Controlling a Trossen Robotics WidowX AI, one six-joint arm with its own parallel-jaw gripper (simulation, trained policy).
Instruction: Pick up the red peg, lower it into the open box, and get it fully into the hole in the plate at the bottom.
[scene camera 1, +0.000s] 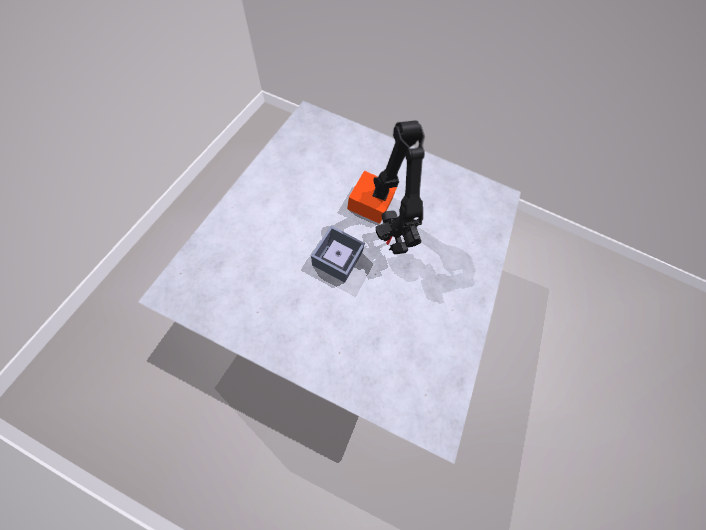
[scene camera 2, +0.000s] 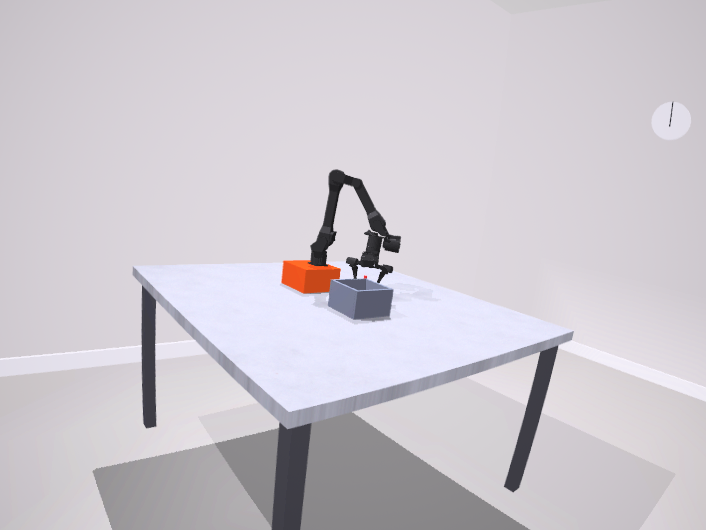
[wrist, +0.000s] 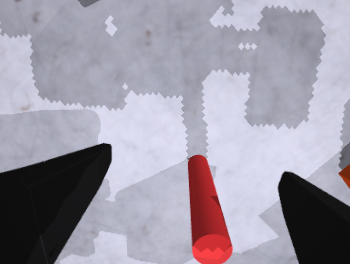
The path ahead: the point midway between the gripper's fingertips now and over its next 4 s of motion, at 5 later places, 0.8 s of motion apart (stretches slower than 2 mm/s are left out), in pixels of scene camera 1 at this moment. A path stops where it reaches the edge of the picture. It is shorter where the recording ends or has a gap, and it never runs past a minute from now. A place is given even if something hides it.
My gripper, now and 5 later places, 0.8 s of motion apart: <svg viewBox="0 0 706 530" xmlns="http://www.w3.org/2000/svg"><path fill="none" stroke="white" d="M386 240L386 241L378 242L357 243L339 248L329 254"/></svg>
